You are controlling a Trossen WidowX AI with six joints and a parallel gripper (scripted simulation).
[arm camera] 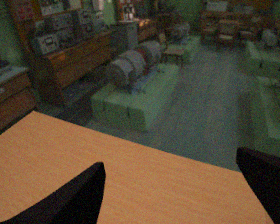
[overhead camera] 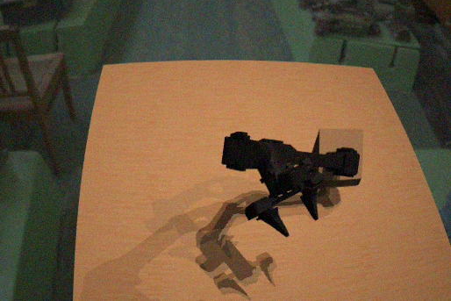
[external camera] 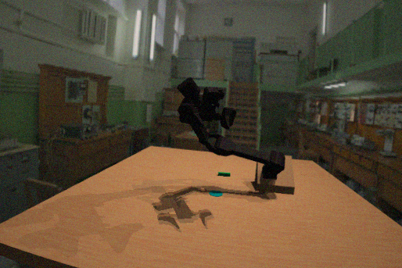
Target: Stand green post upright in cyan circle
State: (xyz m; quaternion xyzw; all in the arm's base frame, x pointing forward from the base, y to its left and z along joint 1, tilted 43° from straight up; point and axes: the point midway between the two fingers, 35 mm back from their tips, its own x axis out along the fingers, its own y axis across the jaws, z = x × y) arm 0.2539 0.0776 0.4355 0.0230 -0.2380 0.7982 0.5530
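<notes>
Now: gripper tip 500 mm to the left of the green post, 310 mm above it and 30 mm past it. The rest, counted from my gripper tip: cyan circle (320 mm below, 260 mm to the right).
</notes>
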